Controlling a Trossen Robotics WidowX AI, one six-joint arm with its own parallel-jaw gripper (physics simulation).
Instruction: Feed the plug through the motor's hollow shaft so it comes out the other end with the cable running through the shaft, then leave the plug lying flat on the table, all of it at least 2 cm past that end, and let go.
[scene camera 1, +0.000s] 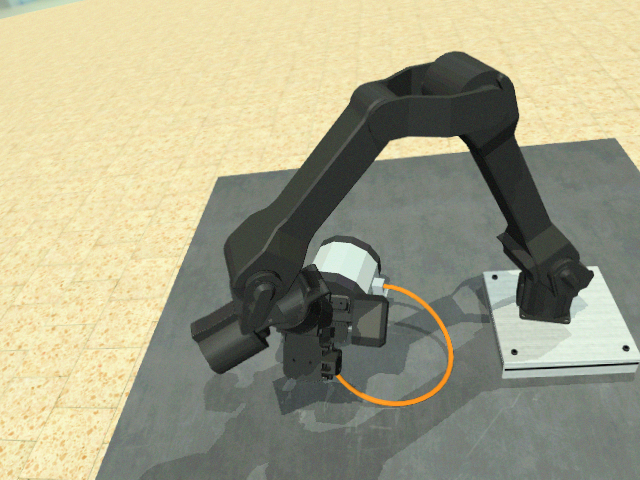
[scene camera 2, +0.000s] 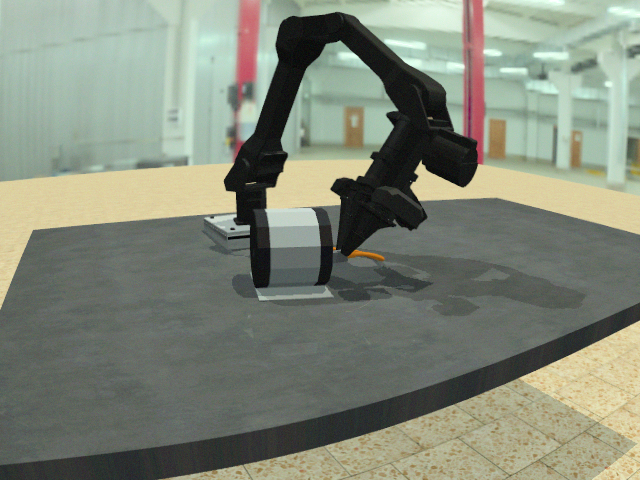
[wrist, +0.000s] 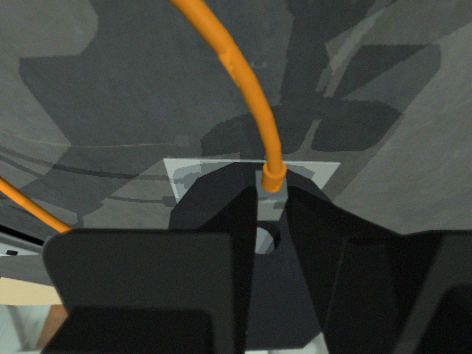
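Note:
My gripper: (scene camera 1: 326, 322), (scene camera 2: 341, 253), (wrist: 270, 195). Grey plug: (wrist: 270, 205).

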